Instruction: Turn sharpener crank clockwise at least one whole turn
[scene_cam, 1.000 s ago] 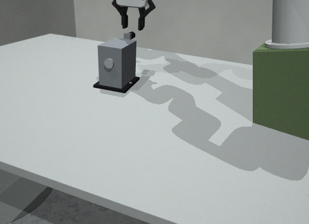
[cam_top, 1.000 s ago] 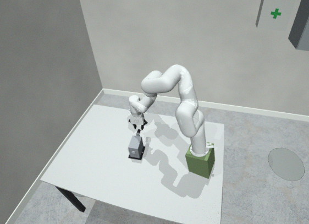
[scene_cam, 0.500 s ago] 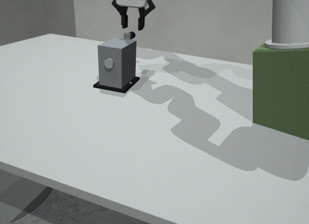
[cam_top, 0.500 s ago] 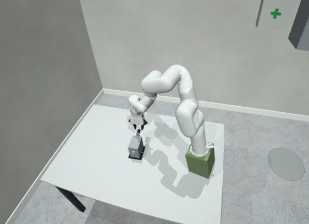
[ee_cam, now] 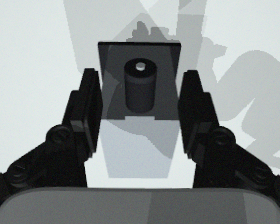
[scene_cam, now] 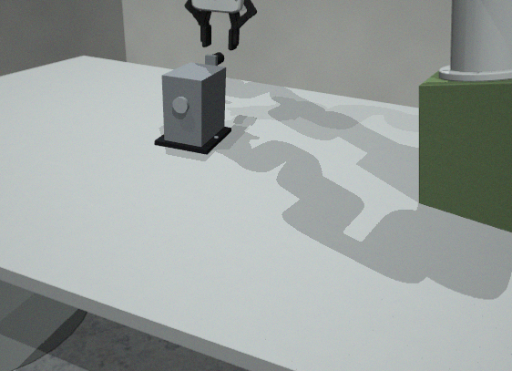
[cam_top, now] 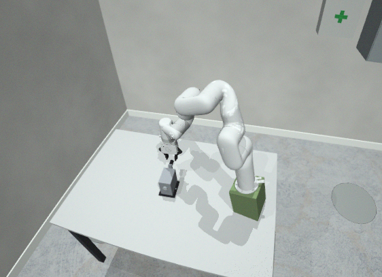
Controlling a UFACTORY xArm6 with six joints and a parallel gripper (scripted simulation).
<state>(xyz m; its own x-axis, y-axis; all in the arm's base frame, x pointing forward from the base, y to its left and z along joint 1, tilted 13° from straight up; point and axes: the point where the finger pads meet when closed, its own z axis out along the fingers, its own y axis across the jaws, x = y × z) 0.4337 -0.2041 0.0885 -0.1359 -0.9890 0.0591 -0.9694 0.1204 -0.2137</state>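
Now: the black knob 4 cm below my hand and 2 cm to the left of it.
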